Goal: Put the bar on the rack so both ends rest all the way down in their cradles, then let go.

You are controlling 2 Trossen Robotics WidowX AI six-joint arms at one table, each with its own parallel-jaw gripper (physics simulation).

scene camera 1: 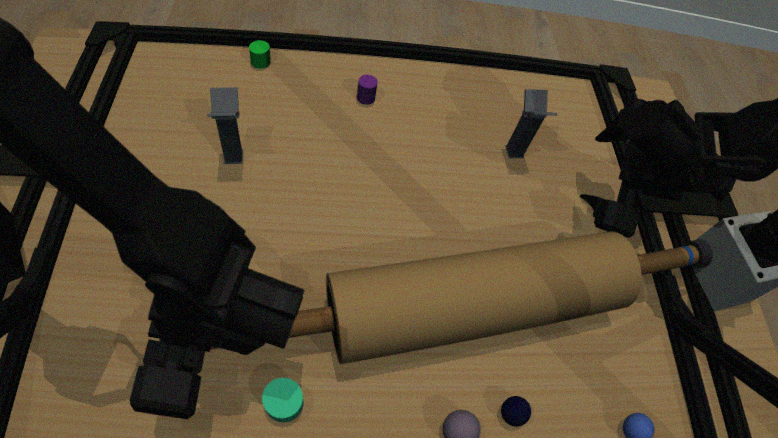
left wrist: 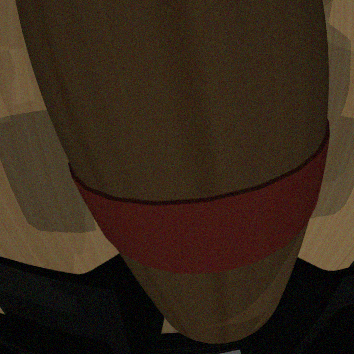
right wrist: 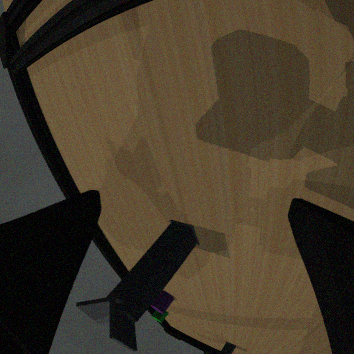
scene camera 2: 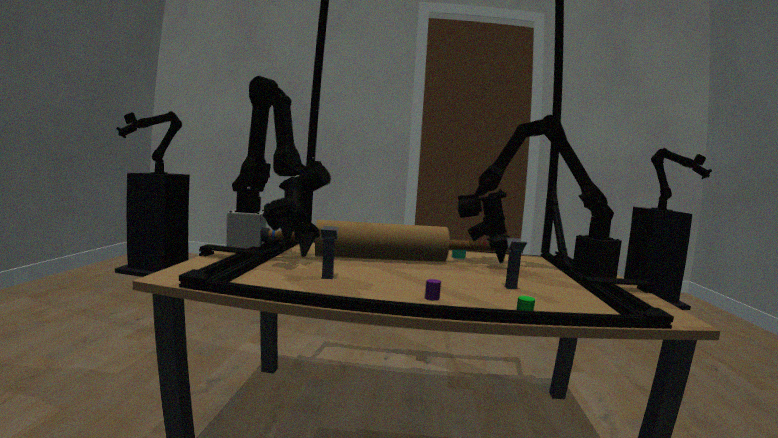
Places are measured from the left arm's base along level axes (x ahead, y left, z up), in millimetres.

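Pixels of known places: left gripper, between the fingertips: (scene camera 1: 177,352) (scene camera 2: 500,261); right gripper, between the fingertips: (scene camera 1: 589,168) (right wrist: 198,205) (scene camera 2: 295,249); left arm's base, origin of its link: (scene camera 2: 598,238); right arm's base, origin of its link: (scene camera 1: 765,244) (scene camera 2: 247,211).
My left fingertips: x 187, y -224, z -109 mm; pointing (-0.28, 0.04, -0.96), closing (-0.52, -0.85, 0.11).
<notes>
For each thing: its middle in the pictures, then the offset to it from my left fingertips. "pt": a spot on its surface instead.
- bar, a spot on its surface: (scene camera 1: 484,299) pt dx +323, dy -136, dz +94 mm
- green cylinder, middle of its body: (scene camera 1: 260,54) (scene camera 2: 525,306) (right wrist: 159,314) dx +288, dy +416, dz +10 mm
- purple cylinder, middle of its body: (scene camera 1: 367,89) (right wrist: 161,301) (scene camera 2: 432,289) dx +411, dy +264, dz +13 mm
- teal disc, middle of its body: (scene camera 1: 283,400) (scene camera 2: 458,252) dx +86, dy -110, dz +10 mm
- mauve ball, middle of its body: (scene camera 1: 461,429) dx +245, dy -239, dz +15 mm
- dark blue ball, middle of its body: (scene camera 1: 516,411) dx +315, dy -257, dz +11 mm
The bar (scene camera 1: 484,299) (scene camera 2: 381,242) is a thick tan roll with thin wooden ends, low over the table in front of the rack; whether it touches the table is unclear. Its blue-banded end is at the right in scene camera 1. The rack's two grey posts (scene camera 1: 229,141) (scene camera 1: 522,136) (scene camera 2: 327,258) (scene camera 2: 512,266) have empty cradles on top; one post (right wrist: 155,265) shows in the right wrist view. My left gripper (scene camera 2: 499,251) (left wrist: 215,320) is shut on the bar's red-banded end; its fingertips are hidden in scene camera 1. My right gripper (scene camera 1: 592,166) (right wrist: 198,205) is open and empty, beside the bar's blue-banded half.
A green cylinder (scene camera 1: 259,54) (scene camera 2: 525,303) and a purple cylinder (scene camera 1: 366,89) (scene camera 2: 432,289) stand near the posts. A teal disc (scene camera 1: 282,398), a mauve ball (scene camera 1: 461,427), a dark blue ball (scene camera 1: 515,410) and a blue ball (scene camera 1: 638,425) lie at the picture's bottom. A black frame (scene camera 1: 348,45) borders the table.
</notes>
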